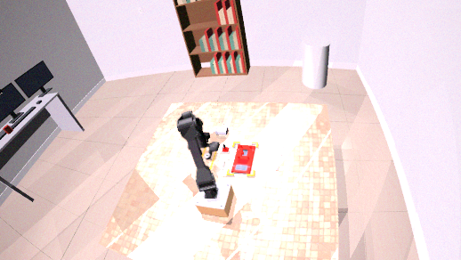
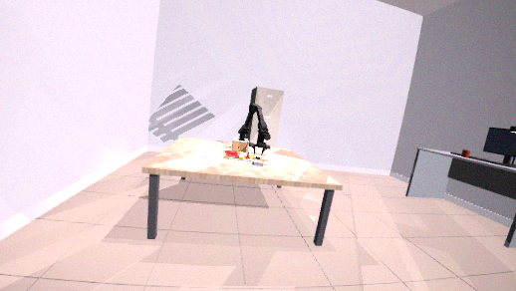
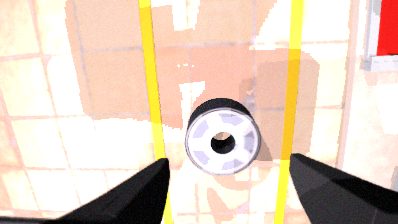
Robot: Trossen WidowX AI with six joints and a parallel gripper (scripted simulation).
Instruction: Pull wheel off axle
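Right now the wheel is 10 mm ahead of my gripper tip and 20 mm below it. The rest, counted from my gripper tip: thin pale rod (10 mm ahead, 440 mm to the right, 30 mm below); then white block (220 mm ahead, 60 mm to the right, 20 mm below).
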